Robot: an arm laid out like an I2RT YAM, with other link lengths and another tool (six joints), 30 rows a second.
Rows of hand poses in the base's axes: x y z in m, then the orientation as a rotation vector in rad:
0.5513, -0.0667, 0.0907, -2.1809, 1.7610, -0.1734
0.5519, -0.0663, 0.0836, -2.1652, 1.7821, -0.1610
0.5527, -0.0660, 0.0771, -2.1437, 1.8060, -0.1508
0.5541, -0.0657, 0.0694, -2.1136, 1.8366, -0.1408
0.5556, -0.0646, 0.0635, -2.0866, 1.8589, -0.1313
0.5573, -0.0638, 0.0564, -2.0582, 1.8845, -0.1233
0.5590, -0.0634, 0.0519, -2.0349, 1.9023, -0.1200
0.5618, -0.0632, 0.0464, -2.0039, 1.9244, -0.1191
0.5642, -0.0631, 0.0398, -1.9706, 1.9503, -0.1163
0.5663, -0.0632, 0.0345, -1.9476, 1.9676, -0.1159
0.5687, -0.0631, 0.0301, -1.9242, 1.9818, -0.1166
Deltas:
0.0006, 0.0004, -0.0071, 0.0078, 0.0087, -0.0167
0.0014, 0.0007, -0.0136, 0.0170, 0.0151, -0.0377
0.0028, 0.0010, -0.0213, 0.0286, 0.0208, -0.0659
0.0043, 0.0021, -0.0272, 0.0410, 0.0241, -0.0884
0.0060, 0.0029, -0.0343, 0.0519, 0.0279, -0.1136
0.0077, 0.0033, -0.0388, 0.0605, 0.0279, -0.1329
0.0105, 0.0035, -0.0443, 0.0706, 0.0257, -0.1583
0.0129, 0.0036, -0.0509, 0.0810, 0.0257, -0.1867
0.0150, 0.0035, -0.0562, 0.0875, 0.0247, -0.2062
0.0174, 0.0036, -0.0606, 0.0950, 0.0217, -0.2244

